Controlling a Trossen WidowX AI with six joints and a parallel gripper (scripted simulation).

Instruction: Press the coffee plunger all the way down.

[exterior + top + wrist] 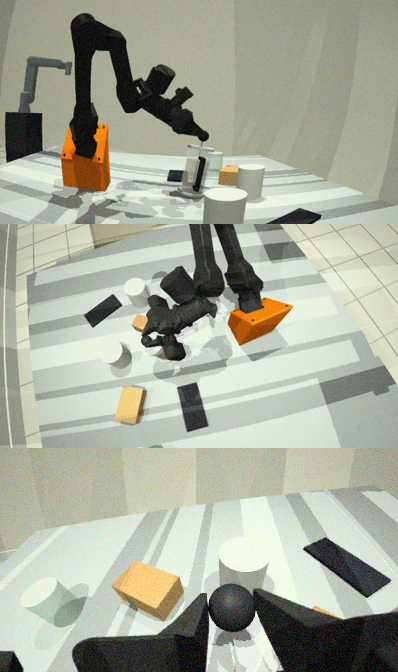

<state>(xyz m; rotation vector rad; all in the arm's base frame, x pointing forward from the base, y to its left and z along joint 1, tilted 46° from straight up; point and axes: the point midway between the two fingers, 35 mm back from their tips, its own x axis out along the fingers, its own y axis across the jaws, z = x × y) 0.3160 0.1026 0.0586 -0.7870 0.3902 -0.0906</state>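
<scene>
Right now my gripper tip is 2 cm past the coffee press, 2 cm to the left of it and 9 cm above it. The rest, counted from my gripper tip: tan box: 12 cm ahead, 14 cm to the left, 16 cm below; small tan cube: 2 cm ahead, 14 cm to the right, 16 cm below.
</scene>
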